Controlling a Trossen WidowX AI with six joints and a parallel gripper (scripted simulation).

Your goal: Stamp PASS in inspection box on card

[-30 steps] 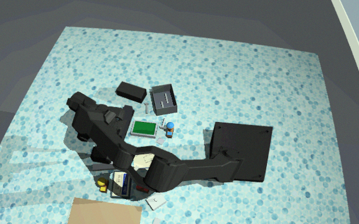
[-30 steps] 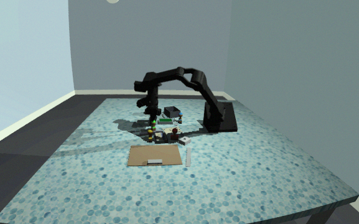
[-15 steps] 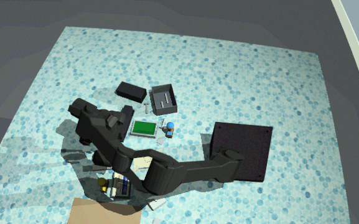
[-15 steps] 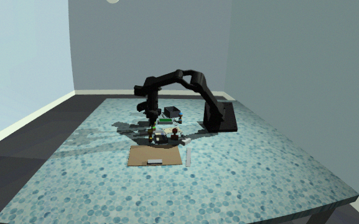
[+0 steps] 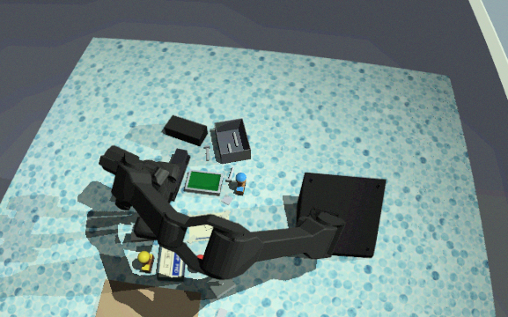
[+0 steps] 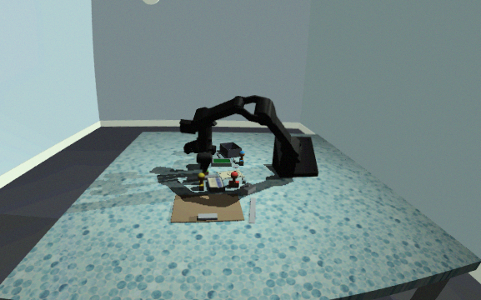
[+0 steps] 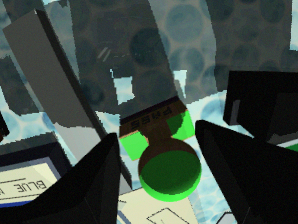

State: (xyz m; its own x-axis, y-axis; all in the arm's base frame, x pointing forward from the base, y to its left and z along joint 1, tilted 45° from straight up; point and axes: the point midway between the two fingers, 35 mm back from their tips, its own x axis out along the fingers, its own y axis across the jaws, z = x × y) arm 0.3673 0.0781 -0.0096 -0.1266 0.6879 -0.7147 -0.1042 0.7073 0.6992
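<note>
Right now my gripper tip is right at the green-knobbed stamp. The rest, counted from my gripper tip: blue-white tin 100 mm to the left, 60 mm behind, 10 mm below; then beige card 110 mm behind, 20 mm below, 10 mm to the right; then grey bar 50 mm to the left, 20 mm below.
</note>
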